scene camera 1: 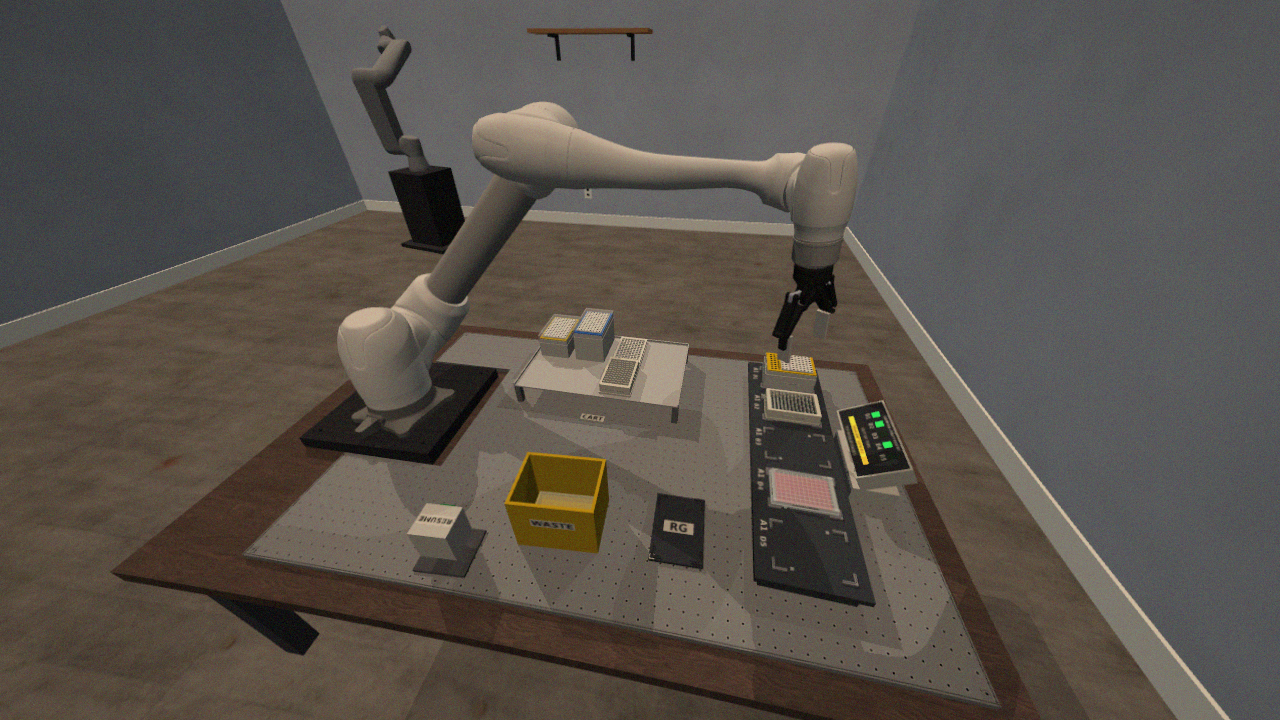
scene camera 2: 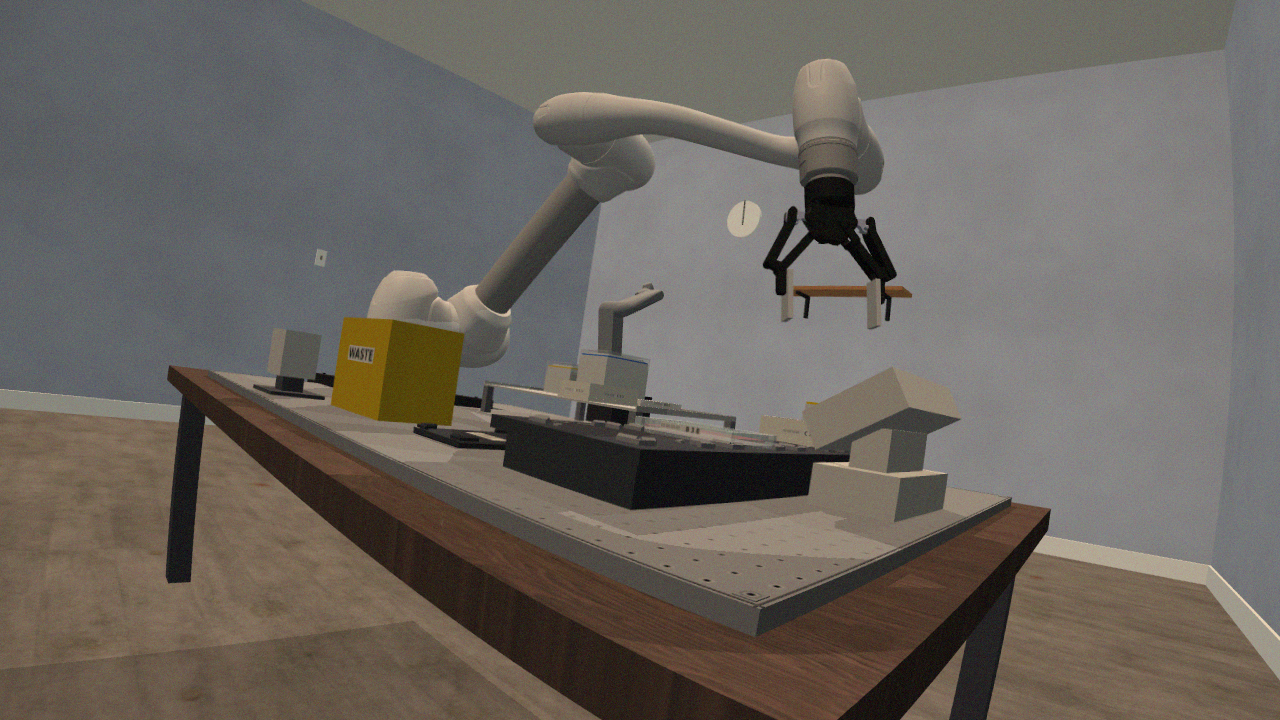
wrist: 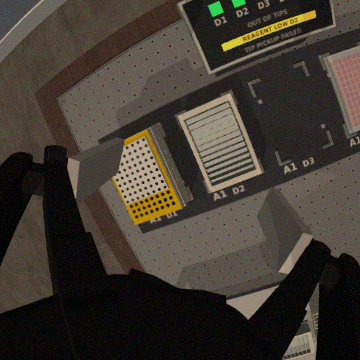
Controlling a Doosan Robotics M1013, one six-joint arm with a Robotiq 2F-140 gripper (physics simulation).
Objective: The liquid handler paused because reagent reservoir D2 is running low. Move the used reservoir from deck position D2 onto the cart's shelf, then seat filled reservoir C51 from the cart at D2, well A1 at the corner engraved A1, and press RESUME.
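Places are measured from the arm's base along level axes (x ahead, y left, z up), in metres.
Pixels of known places: gripper, fingertip midpoint: [scene camera 1: 801, 348] [scene camera 2: 831, 323] [wrist: 192, 178]; arm's base, link origin: [scene camera 1: 406, 407].
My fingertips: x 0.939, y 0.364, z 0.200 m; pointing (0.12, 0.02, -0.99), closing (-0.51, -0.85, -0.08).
Note:
Ahead of a thing's pixels: the offset from my fingertips to its top centre. "pt": to the spot under its first point. Level surfaces: height alone.
The used reservoir @(0.013 m ahead, 0.028 m right, 0.142 m down) [scene camera 1: 793, 405] [wrist: 220, 142], a cream tray with parallel slots, sits at D2 on the black deck @(0.173 m down) [scene camera 1: 789, 445] [wrist: 295, 117]. My gripper [scene camera 1: 803, 333] [scene camera 2: 830, 302] [wrist: 192, 178] is open and empty, high above the D1/D2 end of the deck. In the wrist view the reservoir is turned relative to the fingers. Two low pale trays @(0.460 m back, 0.039 m left, 0.146 m down) [scene camera 1: 630, 349] @(0.435 m back, 0.094 m right, 0.129 m down) [scene camera 1: 619, 376] lie end to end on the cart [scene camera 1: 662, 371]; the label C51 is not readable. The RESUME button @(0.556 m back, 0.622 m right, 0.116 m down) [scene camera 1: 440, 530] [scene camera 2: 293, 353] stands at the near left. The status screen @(pt 0.183 m ahead, 0.147 m right, 0.101 m down) [scene camera 1: 877, 443] [wrist: 270, 32] shows REAGENT LOW D2 lit yellow.
A yellow-rimmed tip rack @(0.009 m back, 0.094 m left, 0.109 m down) [scene camera 1: 790, 368] [wrist: 145, 175] sits at D1, and a pink plate @(0.057 m ahead, 0.272 m right, 0.159 m down) [scene camera 1: 803, 491] [wrist: 347, 90] at D4. Two taller boxes @(0.672 m back, 0.001 m right, 0.090 m down) [scene camera 1: 559, 335] @(0.566 m back, 0.019 m left, 0.057 m down) [scene camera 1: 594, 335] stand on the cart's left. A yellow waste bin @(0.383 m back, 0.487 m right, 0.085 m down) [scene camera 1: 562, 528] [scene camera 2: 402, 371] and black RG plate @(0.161 m back, 0.418 m right, 0.206 m down) [scene camera 1: 677, 548] are nearer.

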